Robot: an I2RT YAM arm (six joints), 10 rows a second.
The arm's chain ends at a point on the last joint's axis. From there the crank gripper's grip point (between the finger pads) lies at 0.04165 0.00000 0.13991 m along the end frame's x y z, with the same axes.
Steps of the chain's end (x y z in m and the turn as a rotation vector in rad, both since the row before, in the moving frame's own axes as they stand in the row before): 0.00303 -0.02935 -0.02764 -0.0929 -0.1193 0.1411; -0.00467 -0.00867 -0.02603 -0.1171 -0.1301 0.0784; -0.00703 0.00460 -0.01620 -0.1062 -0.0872 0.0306; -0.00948 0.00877 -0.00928 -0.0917 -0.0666 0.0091; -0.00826 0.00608 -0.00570 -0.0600 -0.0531 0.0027; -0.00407 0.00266 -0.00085 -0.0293 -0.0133 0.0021; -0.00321 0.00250 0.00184 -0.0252 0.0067 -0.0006; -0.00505 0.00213 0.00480 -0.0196 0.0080 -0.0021; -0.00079 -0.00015 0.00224 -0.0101 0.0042 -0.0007; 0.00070 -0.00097 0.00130 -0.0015 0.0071 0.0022
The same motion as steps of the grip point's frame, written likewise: -0.01516 -0.01155 -0.02457 -0.0929 -0.1193 0.1411; -0.02388 0.01046 -0.02297 -0.1171 -0.1301 0.0784; -0.01959 0.02069 -0.01397 -0.1062 -0.0872 0.0306; -0.01893 0.02204 -0.00743 -0.0917 -0.0666 0.0091; -0.01575 0.01463 -0.00394 -0.0600 -0.0531 0.0027; -0.00594 0.00685 -0.00037 -0.0293 -0.0133 0.0021; -0.00227 0.00600 0.00151 -0.0252 0.0067 -0.0006; -0.00393 0.00478 0.00444 -0.0196 0.0080 -0.0021; -0.00020 0.00123 0.00206 -0.0101 0.0042 -0.0007; 0.00169 -0.00067 0.00100 -0.0015 0.0071 0.0022
